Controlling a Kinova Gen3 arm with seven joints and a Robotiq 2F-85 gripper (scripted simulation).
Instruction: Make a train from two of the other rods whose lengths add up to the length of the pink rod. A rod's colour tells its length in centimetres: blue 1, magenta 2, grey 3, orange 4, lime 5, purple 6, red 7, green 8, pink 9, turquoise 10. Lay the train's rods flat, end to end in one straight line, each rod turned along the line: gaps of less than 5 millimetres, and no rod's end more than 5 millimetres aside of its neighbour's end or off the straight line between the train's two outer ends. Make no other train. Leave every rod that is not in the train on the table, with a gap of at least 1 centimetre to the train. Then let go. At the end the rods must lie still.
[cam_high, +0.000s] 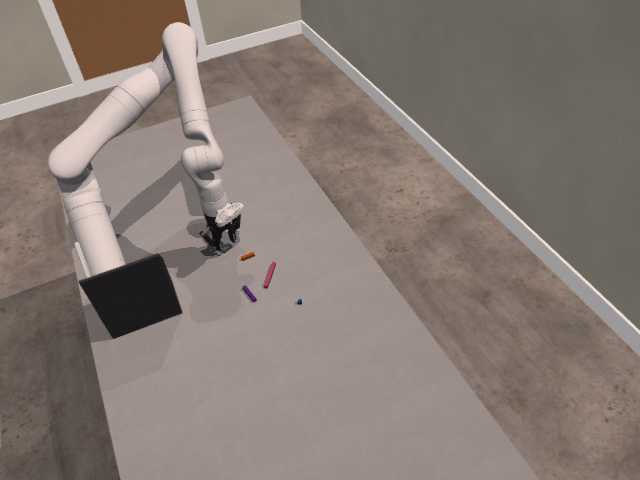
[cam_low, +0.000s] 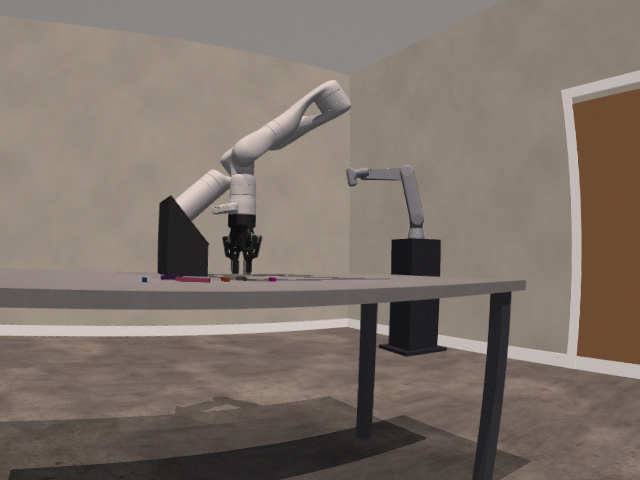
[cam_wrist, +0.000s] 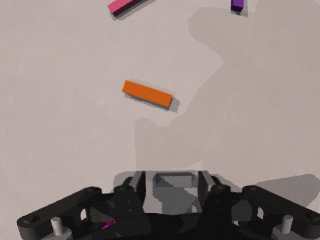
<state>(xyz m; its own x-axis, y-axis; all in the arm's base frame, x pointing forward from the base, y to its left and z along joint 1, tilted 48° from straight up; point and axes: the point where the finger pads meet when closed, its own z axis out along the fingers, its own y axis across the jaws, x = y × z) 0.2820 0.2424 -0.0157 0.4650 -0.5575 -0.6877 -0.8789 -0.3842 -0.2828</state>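
The grey rod lies 3 cm below my hand. Round my hand: orange rod 5 cm ahead, 5 cm to the right, 3 cm below; then magenta rod 3 cm ahead, 8 cm to the left, 3 cm below; then pink rod 10 cm ahead, 15 cm to the right, 3 cm below.
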